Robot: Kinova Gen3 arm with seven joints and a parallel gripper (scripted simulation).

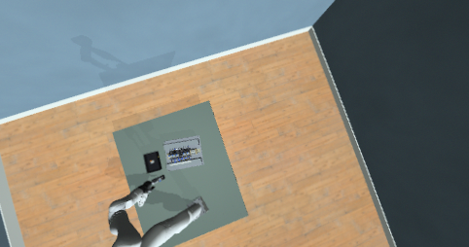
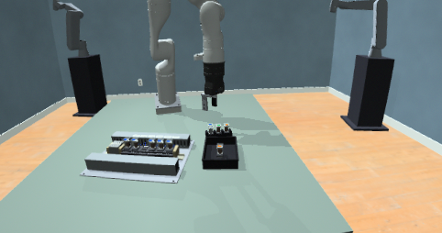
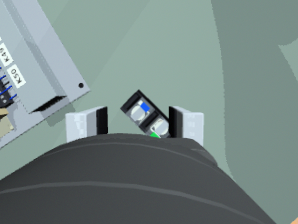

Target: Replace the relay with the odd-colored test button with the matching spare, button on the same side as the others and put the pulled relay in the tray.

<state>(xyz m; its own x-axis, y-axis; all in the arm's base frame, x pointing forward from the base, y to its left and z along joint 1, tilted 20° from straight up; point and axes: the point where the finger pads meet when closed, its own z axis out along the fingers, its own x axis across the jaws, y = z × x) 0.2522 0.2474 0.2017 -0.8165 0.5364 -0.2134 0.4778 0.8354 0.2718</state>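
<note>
The small black stand is 1 cm behind my hand, 3 cm to the left of it and 13 cm below it. Also, from my hand: black tray 15 cm ahead, 6 cm to the left, 12 cm below.
</note>
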